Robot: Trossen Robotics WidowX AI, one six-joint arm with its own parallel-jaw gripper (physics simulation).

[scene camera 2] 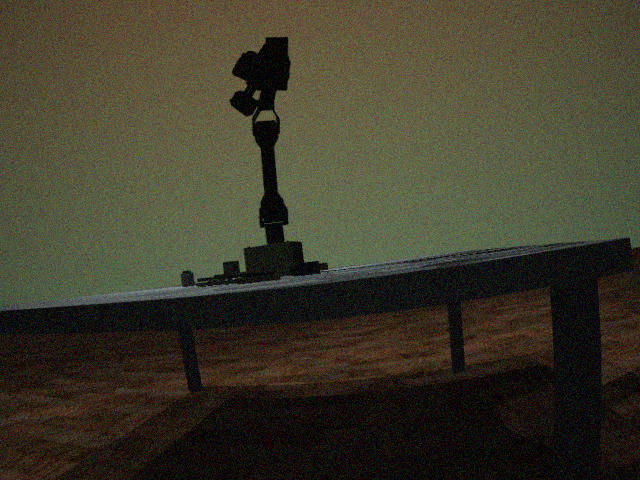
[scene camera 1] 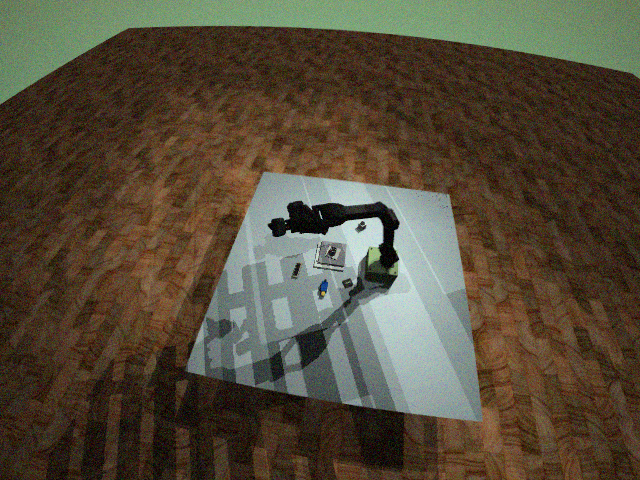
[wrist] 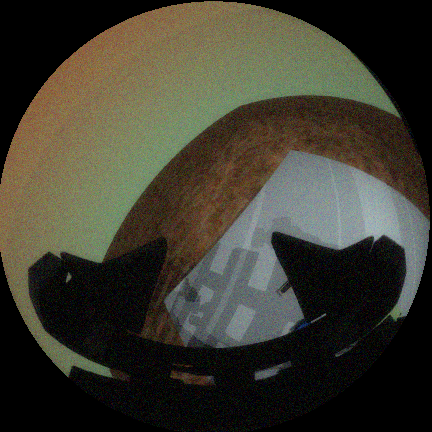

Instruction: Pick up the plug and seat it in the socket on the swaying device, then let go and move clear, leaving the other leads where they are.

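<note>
In scene camera 1, a blue piece with an orange end (scene camera 1: 323,289) lies on the table; it may be the plug, but it is too small to be sure. Part of it shows low in the wrist view as a blue patch (wrist: 302,326). The device is a grey square plate (scene camera 1: 338,261) with a pale rim. A small block with a dark top (scene camera 1: 332,251) sits on it; the socket opening cannot be made out. My gripper (scene camera 1: 273,226) (wrist: 219,240) is open and empty, high above the table, to the left of the device in scene camera 1.
A dark strip with a pale border (scene camera 1: 296,270) (wrist: 284,287) lies left of the device. Small dark pieces (scene camera 1: 347,283) (scene camera 1: 360,226) lie near the arm's green base (scene camera 1: 381,260) (scene camera 2: 273,257). The table (scene camera 1: 423,330) carries broad shadows.
</note>
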